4 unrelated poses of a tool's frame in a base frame.
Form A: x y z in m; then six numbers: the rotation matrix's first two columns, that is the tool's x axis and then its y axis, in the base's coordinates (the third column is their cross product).
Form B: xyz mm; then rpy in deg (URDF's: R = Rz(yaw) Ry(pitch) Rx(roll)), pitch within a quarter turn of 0, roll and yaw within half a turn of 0. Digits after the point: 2 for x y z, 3 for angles.
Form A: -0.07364 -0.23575 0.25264 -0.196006 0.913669 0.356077 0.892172 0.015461 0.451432
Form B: -73.64 -235.75 252.64 151.112 -20.859 102.108
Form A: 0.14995 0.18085 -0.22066 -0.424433 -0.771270 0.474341 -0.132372 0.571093 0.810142
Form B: 149.95 180.85 -220.66 113.036 -28.316 -118.824
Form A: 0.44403 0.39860 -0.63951 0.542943 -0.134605 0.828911 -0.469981 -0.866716 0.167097
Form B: 444.03 398.60 -639.51 162.619 -55.987 -13.924
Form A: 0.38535 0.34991 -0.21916 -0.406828 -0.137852 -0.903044 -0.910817 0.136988 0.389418
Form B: 385.35 349.91 -219.16 114.964 64.561 -161.281
